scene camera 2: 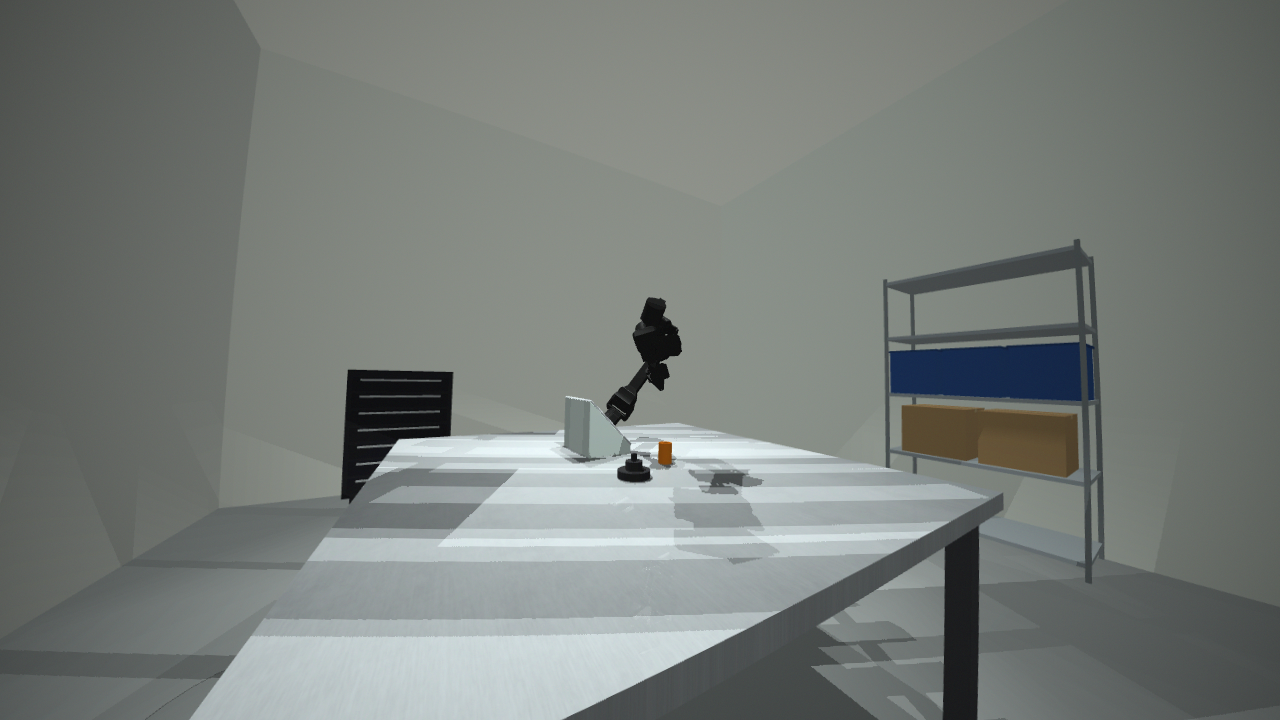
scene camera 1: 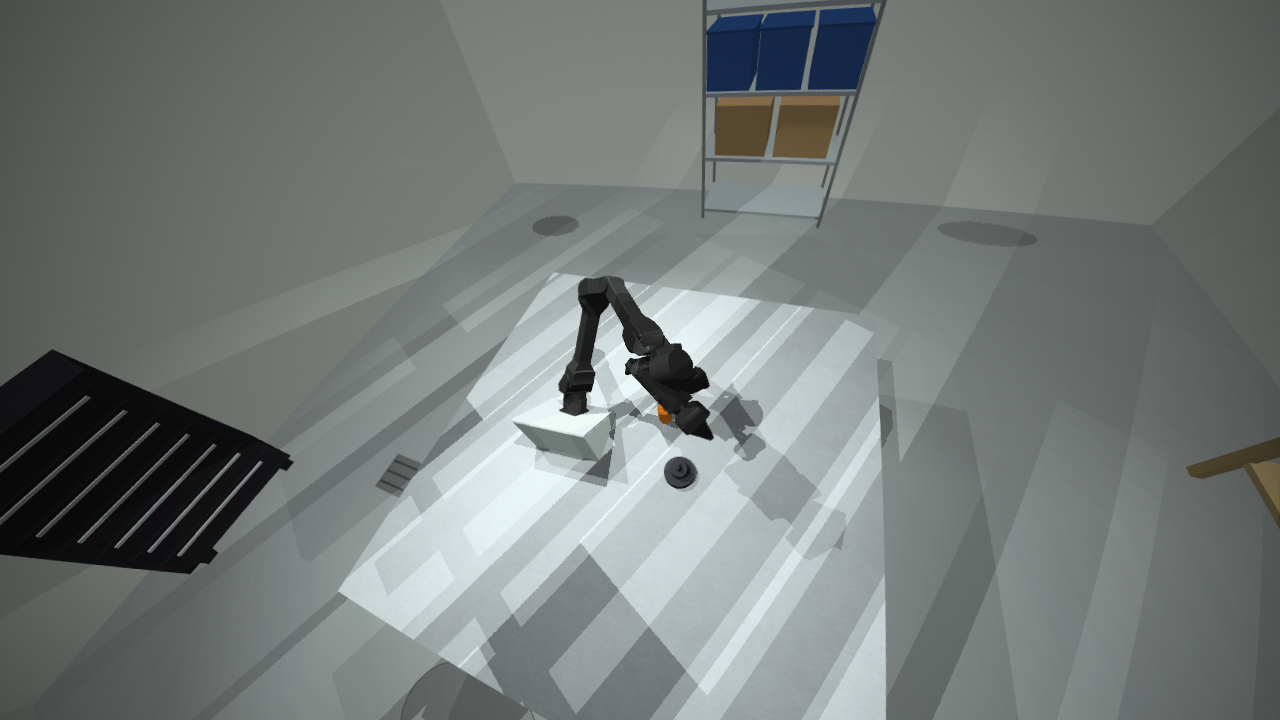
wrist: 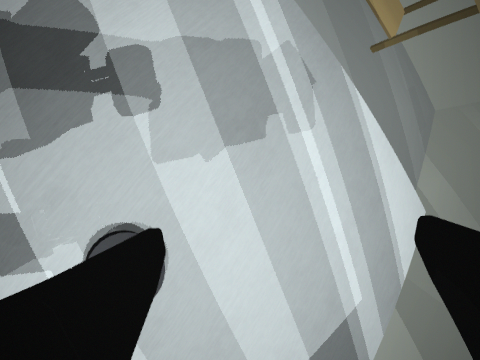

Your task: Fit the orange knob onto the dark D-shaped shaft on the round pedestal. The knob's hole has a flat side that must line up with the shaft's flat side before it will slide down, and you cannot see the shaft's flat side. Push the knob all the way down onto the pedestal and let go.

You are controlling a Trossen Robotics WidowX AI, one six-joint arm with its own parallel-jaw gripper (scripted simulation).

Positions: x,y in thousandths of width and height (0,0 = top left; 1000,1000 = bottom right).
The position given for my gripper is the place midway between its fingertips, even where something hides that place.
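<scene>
From scene camera 1 you'd see my gripper (scene camera 1: 550,598), which is open and holding nothing, and a dark round pedestal (scene camera 1: 531,656). Scene camera 2 has my gripper (scene camera 2: 514,527) too, and in the wrist view there's the gripper (wrist: 607,657) again.
</scene>
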